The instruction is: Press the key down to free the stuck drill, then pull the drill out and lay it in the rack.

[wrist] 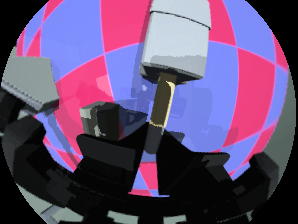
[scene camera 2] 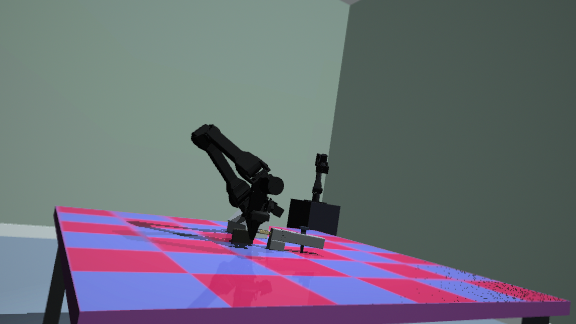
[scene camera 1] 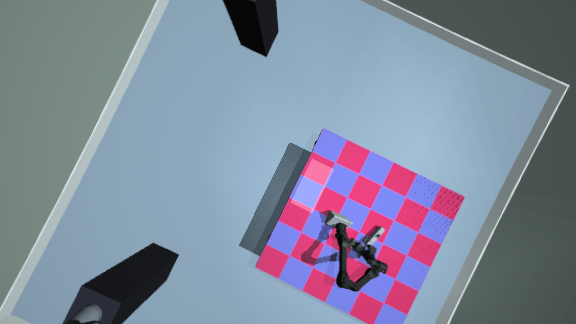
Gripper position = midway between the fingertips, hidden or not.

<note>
The gripper [scene camera 2: 251,239] carries a drill [wrist: 164,93]. Also in view: a grey rack [wrist: 101,119].
The gripper is seen too in the wrist view [wrist: 152,125].
</note>
